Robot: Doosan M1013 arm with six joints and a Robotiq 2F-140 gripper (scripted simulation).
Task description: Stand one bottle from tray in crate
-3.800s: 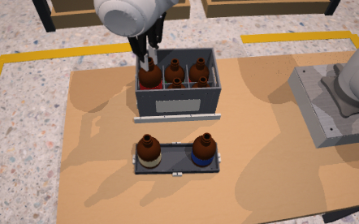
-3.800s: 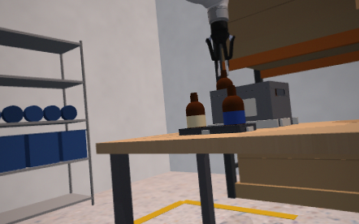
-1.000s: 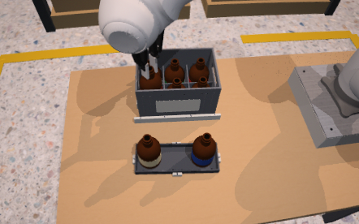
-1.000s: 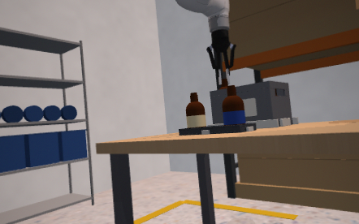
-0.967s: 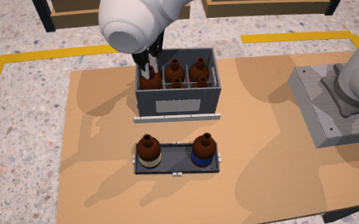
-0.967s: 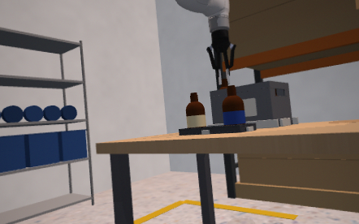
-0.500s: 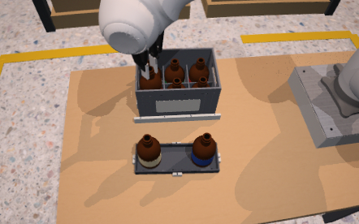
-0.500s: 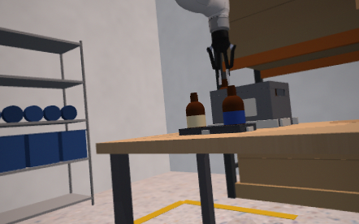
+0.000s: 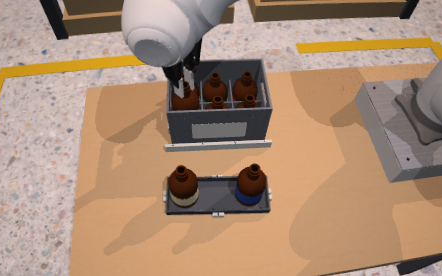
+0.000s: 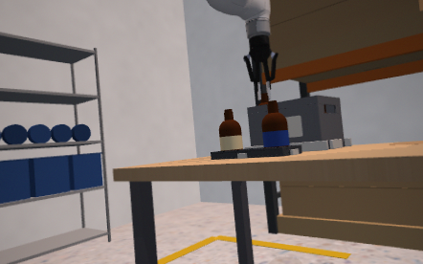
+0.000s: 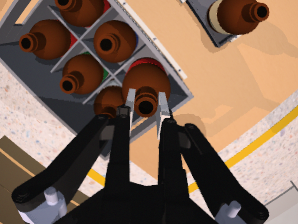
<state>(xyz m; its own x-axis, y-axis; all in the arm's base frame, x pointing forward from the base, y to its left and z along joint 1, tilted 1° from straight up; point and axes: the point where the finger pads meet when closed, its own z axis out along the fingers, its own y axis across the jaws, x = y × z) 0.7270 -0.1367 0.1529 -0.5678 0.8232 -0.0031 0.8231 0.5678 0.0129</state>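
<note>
Now: the grey crate 15 cm below my hand, 9 cm behind it and 3 cm to the right of it. Also, from my hand: dark tray (22 cm to the left, 22 cm below, 4 cm behind).
</note>
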